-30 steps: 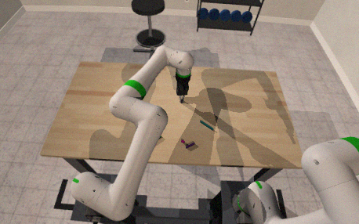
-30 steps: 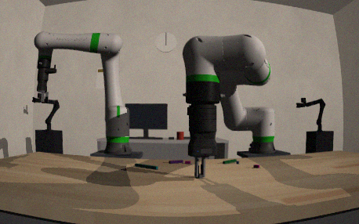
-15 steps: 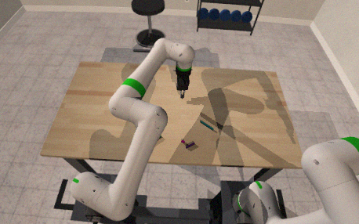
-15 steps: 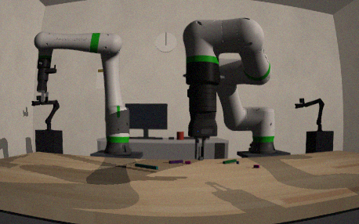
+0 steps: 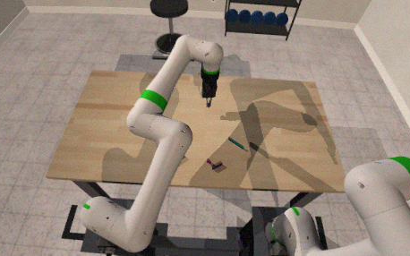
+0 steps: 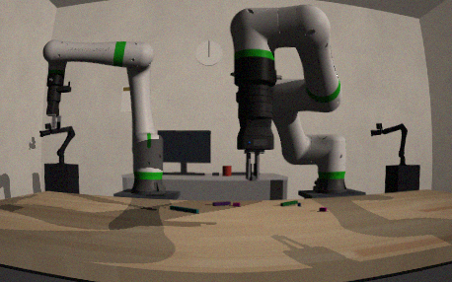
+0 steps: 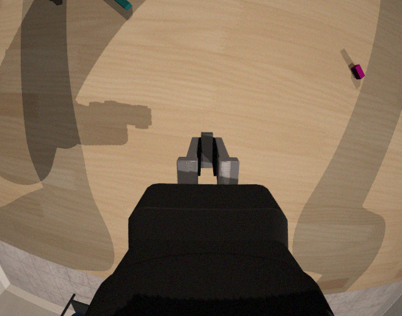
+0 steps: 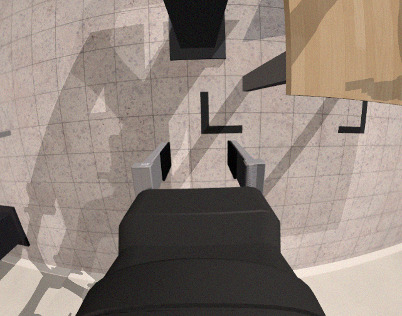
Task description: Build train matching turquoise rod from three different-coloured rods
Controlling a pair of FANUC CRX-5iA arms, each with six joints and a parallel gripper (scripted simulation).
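My left hand is 27 cm past the blue rod, 17 cm to the right of it and 12 cm above it. Also, from my left hand: purple rod 34 cm behind, 6 cm to the right, 12 cm below; grey rod 2 cm below; turquoise rod 19 cm behind, 17 cm to the right, 12 cm below.
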